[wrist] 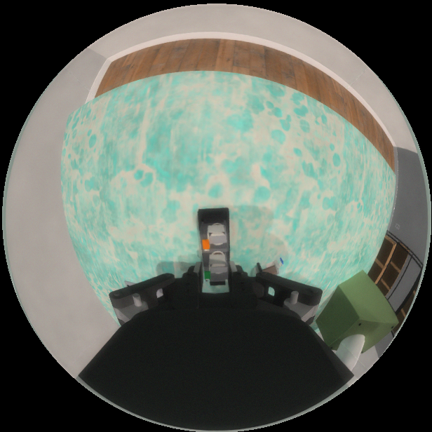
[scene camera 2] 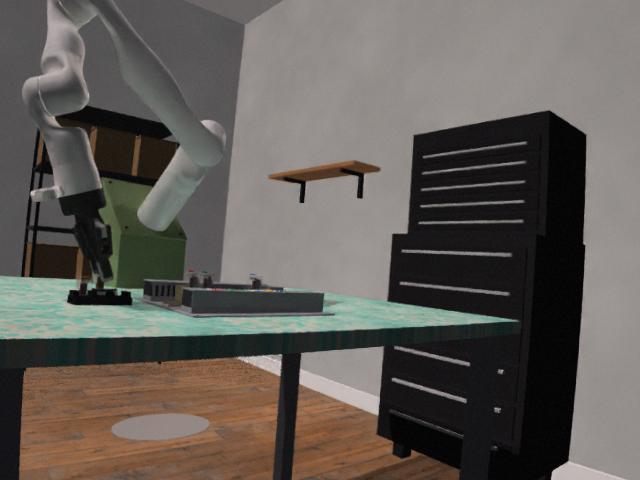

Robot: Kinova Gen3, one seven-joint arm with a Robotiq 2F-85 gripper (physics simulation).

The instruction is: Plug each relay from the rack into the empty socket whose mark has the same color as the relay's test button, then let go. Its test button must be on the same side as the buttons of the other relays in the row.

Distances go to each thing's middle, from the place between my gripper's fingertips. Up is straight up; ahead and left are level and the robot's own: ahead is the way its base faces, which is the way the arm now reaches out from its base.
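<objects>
The black rack (scene camera 2: 125, 298) is 3 cm below my gripper at the moment.
</objects>
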